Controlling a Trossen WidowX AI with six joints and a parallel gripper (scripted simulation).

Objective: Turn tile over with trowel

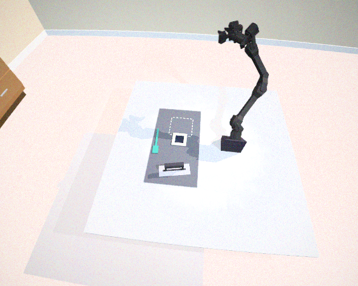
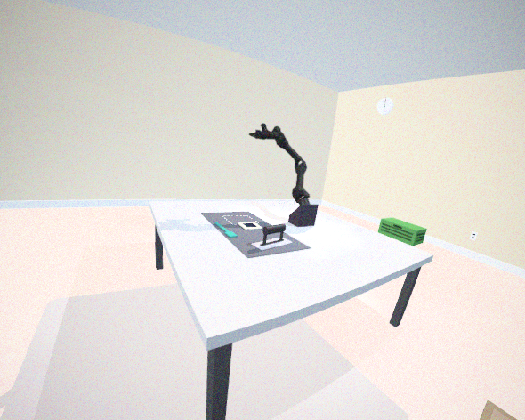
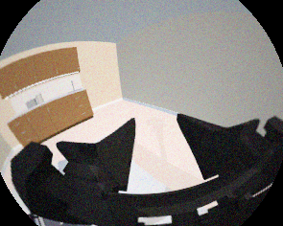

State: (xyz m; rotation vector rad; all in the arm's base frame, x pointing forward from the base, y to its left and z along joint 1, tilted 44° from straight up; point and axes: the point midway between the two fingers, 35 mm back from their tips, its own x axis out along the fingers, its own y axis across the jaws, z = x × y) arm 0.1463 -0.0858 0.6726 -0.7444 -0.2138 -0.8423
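Right now my gripper tip is 20 cm short of the dark-handled trowel, 76 cm to the right of it and 50 cm above it. From my gripper tip the other things lie so: tile (22 cm ahead, 52 cm to the left, 53 cm below); then grey mat (24 cm ahead, 55 cm to the left, 55 cm below); then teal tool (38 cm ahead, 57 cm to the left, 53 cm below).
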